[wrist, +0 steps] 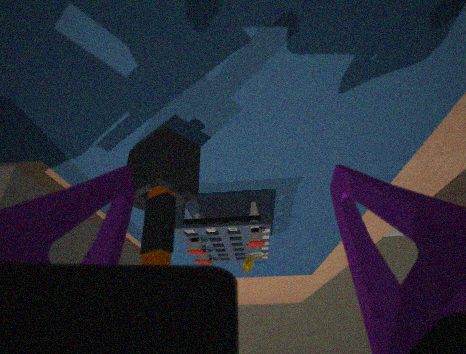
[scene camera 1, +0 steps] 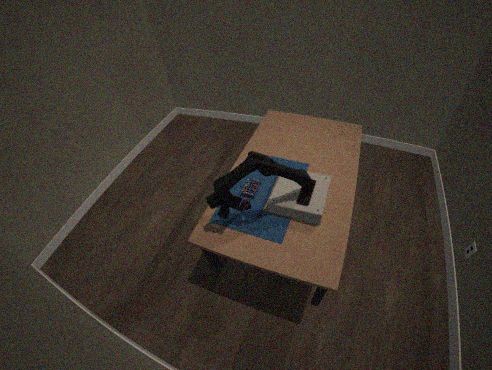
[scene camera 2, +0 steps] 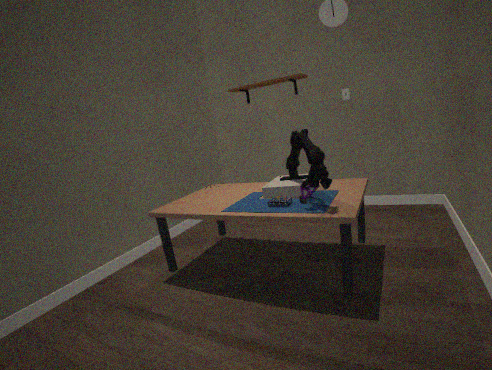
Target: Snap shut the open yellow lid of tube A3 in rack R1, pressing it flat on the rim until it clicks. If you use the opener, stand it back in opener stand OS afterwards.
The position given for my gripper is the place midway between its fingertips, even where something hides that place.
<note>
My gripper (wrist: 232, 176) is open, holding nothing. Also in view: a tube opener (wrist: 157, 243). I also see a blue mat (scene camera 1: 254, 221).
The blue mat also shows in the wrist view (wrist: 275, 102).
</note>
